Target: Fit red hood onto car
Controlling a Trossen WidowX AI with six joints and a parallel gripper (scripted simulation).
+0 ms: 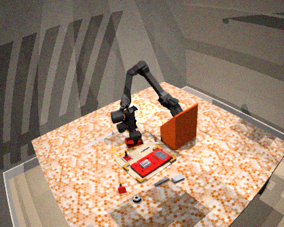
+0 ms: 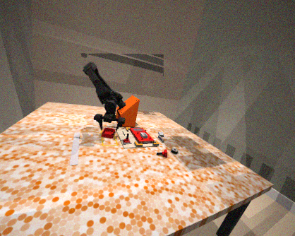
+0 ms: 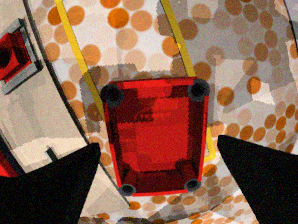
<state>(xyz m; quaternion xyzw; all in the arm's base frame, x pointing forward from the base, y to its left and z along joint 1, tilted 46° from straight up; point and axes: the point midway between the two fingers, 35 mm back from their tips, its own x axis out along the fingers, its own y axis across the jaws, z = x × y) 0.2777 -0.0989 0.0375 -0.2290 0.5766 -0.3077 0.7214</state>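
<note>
The red hood lies 1 cm below my gripper tip. Round my gripper tip: grey engine block 23 cm to the left, 5 cm ahead; then dark wheel 39 cm to the left, 19 cm ahead, 1 cm below; then white strip 16 cm to the right, 15 cm ahead, 2 cm below.
</note>
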